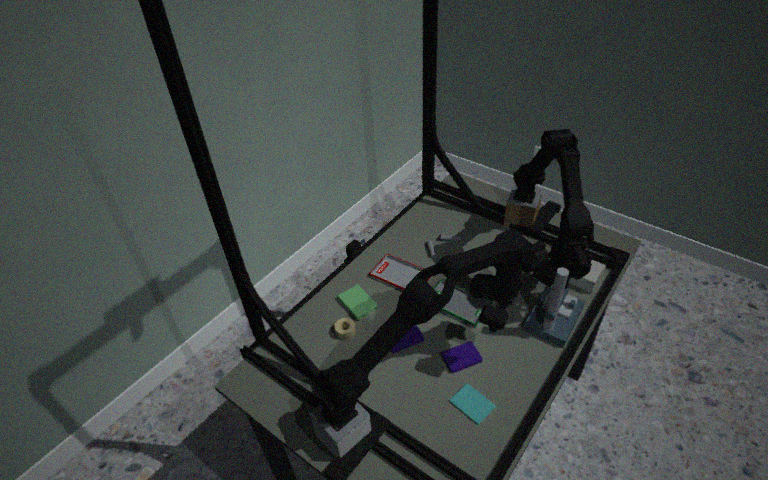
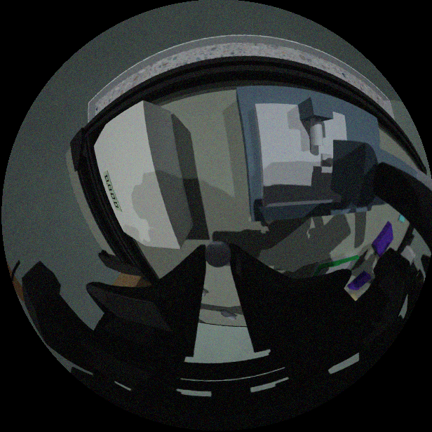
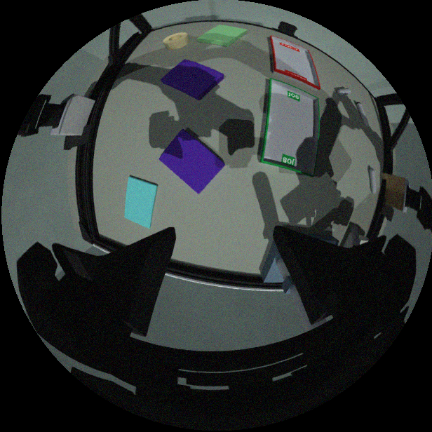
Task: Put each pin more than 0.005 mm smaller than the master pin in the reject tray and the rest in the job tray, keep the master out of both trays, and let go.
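Places are measured from the left arm's base along level axes (x ahead, y left, z up), in millimetres.
Pixels of known places: left gripper, fingertip midpoint: [image 1: 550, 271]; left arm's base at its link origin: [image 1: 524, 196]; right arm's base at its link origin: [image 1: 339, 413].
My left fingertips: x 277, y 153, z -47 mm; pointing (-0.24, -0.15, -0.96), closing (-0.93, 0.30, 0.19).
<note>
Ahead of a thing's pixels: the offset from my left fingertips to its top centre. "*": to the spot under its first point.
My left gripper [image 2: 216, 248] is shut on a dark round pin [image 2: 217, 255], seen end-on between the fingertips, near the blue gauge stand [image 1: 557, 330] [image 2: 367, 120] [image 3: 271, 266]. My right gripper [image 3: 225, 232] is open and empty above the table. The red-rimmed reject tray @[dz -49, dx +135, dy -436 mm] [image 1: 403, 275] [image 3: 296, 59] and the green-rimmed job tray @[dz -49, dx +176, dy -231 mm] [image 1: 461, 308] [image 3: 290, 122] show no pin on their visible surfaces. One grey pin @[dz -45, dx -13, dy -392 mm] [image 1: 429, 247] [image 3: 361, 112], another pin @[dz -45, dx -86, dy -352 mm] [image 1: 443, 237] [image 3: 344, 91] and a third pin [image 3: 372, 179] lie on the table. Which is the master, I cannot tell.
A white box @[* dz -15, dx -49, dy +112 mm] [image 1: 590, 274] [image 2: 145, 185] with unreadable green digits stands beside the stand. Two purple blocks @[dz -49, dx +358, dy -158 mm] [image 1: 462, 357] [image 3: 191, 160], a cyan slab @[dz -59, dx +478, dy -88 mm] [image 1: 472, 403] [image 3: 141, 201], a green block @[dz -47, dx +293, dy -512 mm] [image 1: 356, 301] [image 3: 223, 35] and a tan ring @[dz -35, dx +402, dy -496 mm] [image 1: 341, 335] [image 3: 175, 45] lie about.
</note>
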